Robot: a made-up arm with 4 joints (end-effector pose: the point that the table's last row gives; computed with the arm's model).
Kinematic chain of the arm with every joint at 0, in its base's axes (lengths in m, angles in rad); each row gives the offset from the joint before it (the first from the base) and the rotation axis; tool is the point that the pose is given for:
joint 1: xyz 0 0 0.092 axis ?
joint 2: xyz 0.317 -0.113 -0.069 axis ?
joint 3: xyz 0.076 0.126 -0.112 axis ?
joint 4: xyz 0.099 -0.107 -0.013 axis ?
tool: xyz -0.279 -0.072 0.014
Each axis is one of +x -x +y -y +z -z.
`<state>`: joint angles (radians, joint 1 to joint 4).
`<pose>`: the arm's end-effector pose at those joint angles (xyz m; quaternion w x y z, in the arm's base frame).
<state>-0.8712 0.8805 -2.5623 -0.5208</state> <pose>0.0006 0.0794 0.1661 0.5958 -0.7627 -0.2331 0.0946</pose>
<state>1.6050 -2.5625 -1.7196 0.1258</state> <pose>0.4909 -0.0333 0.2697 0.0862 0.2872 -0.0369 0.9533</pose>
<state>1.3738 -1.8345 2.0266 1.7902</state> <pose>0.3177 -0.0743 0.3674 0.4401 0.7362 -0.3403 -0.3853</pose>
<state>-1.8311 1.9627 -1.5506 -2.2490</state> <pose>0.0497 -0.1503 0.2755 0.3274 -0.7109 -0.4263 0.4536</pose>
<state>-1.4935 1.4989 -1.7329 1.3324</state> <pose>0.2168 0.3202 0.0005 0.5536 0.3519 -0.5891 -0.4719</pose>
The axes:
joint 1: -x
joint 2: +z
joint 3: +x
joint 4: -z

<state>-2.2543 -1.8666 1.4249 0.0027</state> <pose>0.4422 0.3036 0.2848 0.1591 -0.5734 -0.3246 0.7353</pose>
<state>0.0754 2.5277 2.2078 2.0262</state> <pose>0.1144 0.0010 0.0511 0.4139 -0.5955 0.6832 0.0860</pose>
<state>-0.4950 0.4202 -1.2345 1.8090</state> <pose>0.3968 0.2789 -0.1570 0.6700 -0.0937 -0.3759 -0.6332</pose>
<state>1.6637 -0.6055 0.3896 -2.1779</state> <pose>0.5565 -0.2484 0.5751 0.4923 -0.4892 0.3849 0.6084</pose>
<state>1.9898 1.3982 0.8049 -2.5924</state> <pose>0.4015 -0.4247 -0.0797 0.0653 0.4942 0.5833 0.6413</pose>
